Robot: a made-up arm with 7 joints. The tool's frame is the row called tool. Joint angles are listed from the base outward.
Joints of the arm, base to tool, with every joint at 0 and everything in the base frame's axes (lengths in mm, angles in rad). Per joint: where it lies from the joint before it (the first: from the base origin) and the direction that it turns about. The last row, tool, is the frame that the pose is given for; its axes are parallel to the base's.
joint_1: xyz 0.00 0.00 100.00 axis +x
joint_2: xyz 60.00 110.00 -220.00 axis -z
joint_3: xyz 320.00 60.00 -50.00 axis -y
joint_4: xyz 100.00 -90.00 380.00 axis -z
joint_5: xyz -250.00 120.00 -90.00 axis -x
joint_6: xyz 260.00 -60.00 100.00 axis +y
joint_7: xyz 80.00 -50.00 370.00 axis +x
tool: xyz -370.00 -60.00 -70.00
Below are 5 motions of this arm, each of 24 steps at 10 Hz.
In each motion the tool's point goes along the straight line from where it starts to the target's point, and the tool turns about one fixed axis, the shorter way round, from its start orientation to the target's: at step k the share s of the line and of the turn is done. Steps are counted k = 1, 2, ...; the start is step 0. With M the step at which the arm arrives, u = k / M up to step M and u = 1 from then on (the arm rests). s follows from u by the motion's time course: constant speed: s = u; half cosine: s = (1 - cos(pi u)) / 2; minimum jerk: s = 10 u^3 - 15 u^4 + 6 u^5.
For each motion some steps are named. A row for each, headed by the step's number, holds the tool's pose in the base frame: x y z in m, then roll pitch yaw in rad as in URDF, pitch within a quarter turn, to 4 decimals.
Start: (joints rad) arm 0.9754 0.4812 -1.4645 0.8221 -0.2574 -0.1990 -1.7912
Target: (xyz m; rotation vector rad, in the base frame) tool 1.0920 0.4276 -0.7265 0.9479 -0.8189 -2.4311
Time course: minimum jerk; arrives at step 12
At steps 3, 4, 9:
3: 1.0118 -0.1276 -0.1298 1.5478 1.3206 2.8675
4: 1.0214 -0.0617 -0.2006 1.5032 1.2036 2.9984
9: 1.0827 0.3635 -0.6576 0.9329 0.5598 -2.5814

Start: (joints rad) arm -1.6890 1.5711 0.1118 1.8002 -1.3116 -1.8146 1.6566
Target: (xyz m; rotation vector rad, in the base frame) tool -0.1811 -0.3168 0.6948 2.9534 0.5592 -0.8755
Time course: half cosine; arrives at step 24
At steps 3, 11, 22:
3: 0.1555 0.0420 0.7827 1.7960 1.0920 0.1490
11: 0.0167 -0.1060 0.7464 2.5383 0.9002 0.4284
22: -0.1751 -0.3104 0.6964 -3.0547 0.5678 0.4095

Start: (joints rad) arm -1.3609 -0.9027 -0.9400 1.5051 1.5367 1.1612 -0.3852
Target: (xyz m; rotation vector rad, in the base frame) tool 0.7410 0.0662 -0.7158 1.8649 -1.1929 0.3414
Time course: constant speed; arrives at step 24
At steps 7, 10, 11, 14, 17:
7: 0.8651 -0.2351 -0.8417 1.3104 -1.1953 0.7302
10: 0.8432 -0.1819 -0.8195 1.6914 -1.1886 0.2654
11: 0.8359 -0.1642 -0.8121 1.8069 -1.1725 0.1219
14: 0.8140 -0.1110 -0.7898 2.0800 -1.0924 -0.2361
17: 0.7921 -0.0579 -0.7676 2.2495 -0.9814 -0.4925

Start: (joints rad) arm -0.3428 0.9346 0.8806 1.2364 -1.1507 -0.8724 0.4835
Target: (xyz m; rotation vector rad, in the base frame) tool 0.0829 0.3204 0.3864 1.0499 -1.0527 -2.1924
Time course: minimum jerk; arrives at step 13
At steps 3, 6, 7, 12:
3: 0.4024 0.1382 -0.0692 2.7252 0.0845 -2.9500
6: 0.2824 0.2066 0.1019 2.1018 0.0802 -2.6373
7: 0.2323 0.2352 0.1734 1.8453 0.1349 -2.5163
12: 0.0843 0.3196 0.3844 1.1099 0.4399 -2.2773

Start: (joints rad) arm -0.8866 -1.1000 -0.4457 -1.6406 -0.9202 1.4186 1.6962
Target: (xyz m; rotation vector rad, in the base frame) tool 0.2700 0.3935 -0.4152 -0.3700 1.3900 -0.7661
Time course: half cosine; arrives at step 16
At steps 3, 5, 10, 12, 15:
3: 0.2084 0.6475 -0.6021 -2.4859 -0.4101 -2.2497
5: 0.2177 0.6092 -0.5740 -2.3607 -0.1947 -2.2485
10: 0.2492 0.4791 -0.4782 -1.8798 0.5012 -2.0297
12: 0.2602 0.4341 -0.4451 -1.6227 0.6992 -1.8376
15: 0.2694 0.3962 -0.4172 -1.3314 0.8240 -1.5970

